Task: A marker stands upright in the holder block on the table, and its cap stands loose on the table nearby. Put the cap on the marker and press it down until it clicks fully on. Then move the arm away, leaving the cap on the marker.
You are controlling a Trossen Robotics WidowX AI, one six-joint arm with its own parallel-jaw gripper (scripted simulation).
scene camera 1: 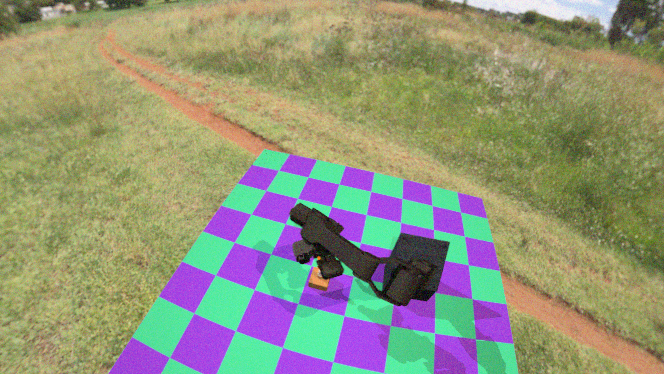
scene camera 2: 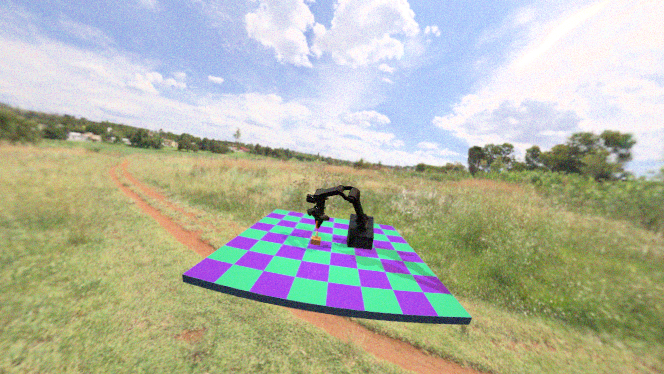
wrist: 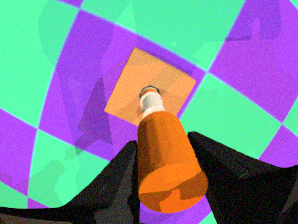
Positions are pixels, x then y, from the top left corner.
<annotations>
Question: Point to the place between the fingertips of the gripper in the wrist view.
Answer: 162, 143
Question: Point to an orange cap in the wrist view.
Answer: At 170, 176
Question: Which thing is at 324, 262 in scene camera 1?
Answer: The gripper.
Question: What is the gripper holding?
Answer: An orange cap.
</annotations>
